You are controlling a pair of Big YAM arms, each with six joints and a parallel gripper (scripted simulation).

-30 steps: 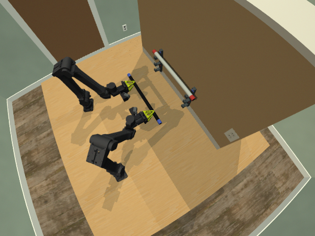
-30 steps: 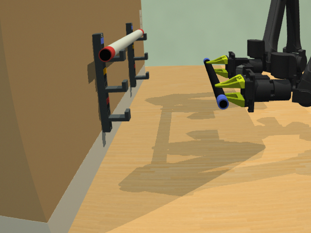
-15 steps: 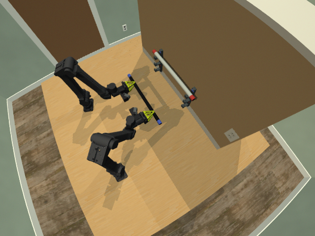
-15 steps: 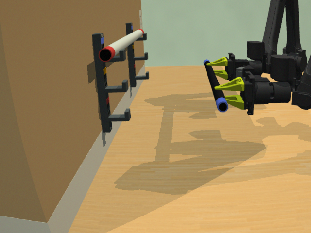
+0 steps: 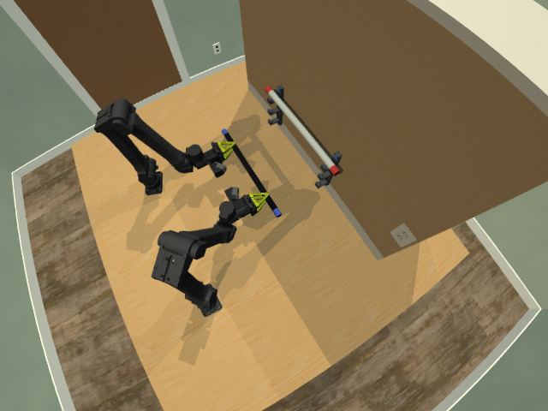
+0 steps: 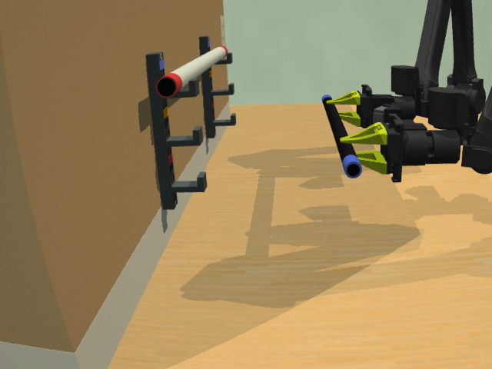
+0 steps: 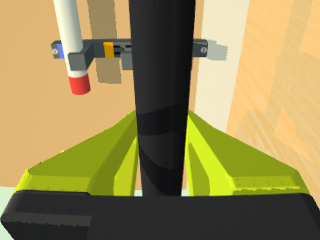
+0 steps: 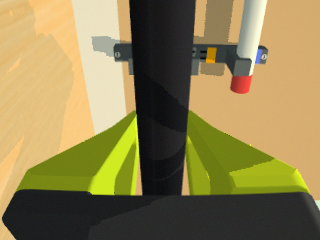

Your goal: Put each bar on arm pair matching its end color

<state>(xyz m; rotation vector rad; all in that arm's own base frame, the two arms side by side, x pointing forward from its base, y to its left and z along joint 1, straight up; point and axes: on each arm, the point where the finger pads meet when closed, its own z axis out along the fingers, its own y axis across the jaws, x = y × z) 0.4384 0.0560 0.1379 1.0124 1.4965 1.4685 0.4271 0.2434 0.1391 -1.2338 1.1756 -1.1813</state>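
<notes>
Right now my left hand is 150 mm to the left of the black bar. Round my left hand: grey baseboard (300 mm ahead, 180 mm to the right, 100 mm below); brown wall (450 mm ahead, 310 mm above, 170 mm to the right).
The black bar lies 15 cm to the left of my right hand. Also, from my right hand: grey baseboard: 29 cm ahead, 12 cm to the left, 10 cm below; then brown wall: 44 cm ahead, 31 cm above, 13 cm to the left.
</notes>
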